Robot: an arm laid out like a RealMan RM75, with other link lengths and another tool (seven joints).
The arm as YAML. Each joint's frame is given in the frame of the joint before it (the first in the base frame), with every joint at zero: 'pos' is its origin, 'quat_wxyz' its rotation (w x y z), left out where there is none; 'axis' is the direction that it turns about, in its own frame. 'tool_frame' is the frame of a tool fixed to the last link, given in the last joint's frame.
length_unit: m
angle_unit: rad
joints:
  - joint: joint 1
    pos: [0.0, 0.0, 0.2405]
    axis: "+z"
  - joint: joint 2
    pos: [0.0, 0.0, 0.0]
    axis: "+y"
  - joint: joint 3
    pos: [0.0, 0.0, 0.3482]
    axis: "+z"
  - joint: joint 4
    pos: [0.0, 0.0, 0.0]
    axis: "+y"
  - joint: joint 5
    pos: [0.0, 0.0, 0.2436]
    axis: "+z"
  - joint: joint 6
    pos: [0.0, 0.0, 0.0]
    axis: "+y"
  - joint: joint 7
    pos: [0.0, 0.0, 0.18]
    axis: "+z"
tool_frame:
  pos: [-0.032, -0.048, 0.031]
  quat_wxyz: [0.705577, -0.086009, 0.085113, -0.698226]
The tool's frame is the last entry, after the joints.
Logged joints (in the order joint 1, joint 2, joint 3, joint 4, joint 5, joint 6, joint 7), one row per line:
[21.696, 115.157, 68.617, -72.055, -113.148, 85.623, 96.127]
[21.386, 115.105, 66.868, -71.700, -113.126, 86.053, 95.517]
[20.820, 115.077, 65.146, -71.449, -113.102, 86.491, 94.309]
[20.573, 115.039, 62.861, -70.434, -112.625, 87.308, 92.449]
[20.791, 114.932, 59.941, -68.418, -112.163, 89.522, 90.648]
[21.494, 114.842, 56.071, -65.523, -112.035, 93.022, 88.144]
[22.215, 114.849, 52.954, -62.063, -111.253, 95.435, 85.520]
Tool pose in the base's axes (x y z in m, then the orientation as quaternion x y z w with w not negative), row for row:
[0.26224, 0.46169, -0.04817, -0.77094, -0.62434, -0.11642, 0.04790]
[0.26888, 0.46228, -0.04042, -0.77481, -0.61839, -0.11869, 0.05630]
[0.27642, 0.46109, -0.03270, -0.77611, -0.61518, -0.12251, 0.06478]
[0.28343, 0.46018, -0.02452, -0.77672, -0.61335, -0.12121, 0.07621]
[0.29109, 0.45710, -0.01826, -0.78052, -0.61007, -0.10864, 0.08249]
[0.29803, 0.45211, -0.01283, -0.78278, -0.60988, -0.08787, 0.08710]
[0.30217, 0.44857, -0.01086, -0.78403, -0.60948, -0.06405, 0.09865]
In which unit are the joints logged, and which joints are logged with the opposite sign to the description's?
The joints are logged in degrees. Opposite sign: joint 3, joint 6.
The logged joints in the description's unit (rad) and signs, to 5 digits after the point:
[0.37867, 2.00987, -1.19759, -1.25760, -1.97481, -1.49440, 1.67773]
[0.37326, 2.00896, -1.16707, -1.25140, -1.97442, -1.50191, 1.66709]
[0.36338, 2.00847, -1.13701, -1.24702, -1.97400, -1.50955, 1.64600]
[0.35907, 2.00781, -1.09713, -1.22931, -1.96568, -1.52381, 1.61354]
[0.36287, 2.00594, -1.04617, -1.19412, -1.95761, -1.56245, 1.58211]
[0.37514, 2.00437, -0.97862, -1.14359, -1.95538, -1.62354, 1.53840]
[0.38772, 2.00449, -0.92422, -1.08320, -1.94173, -1.66565, 1.49261]

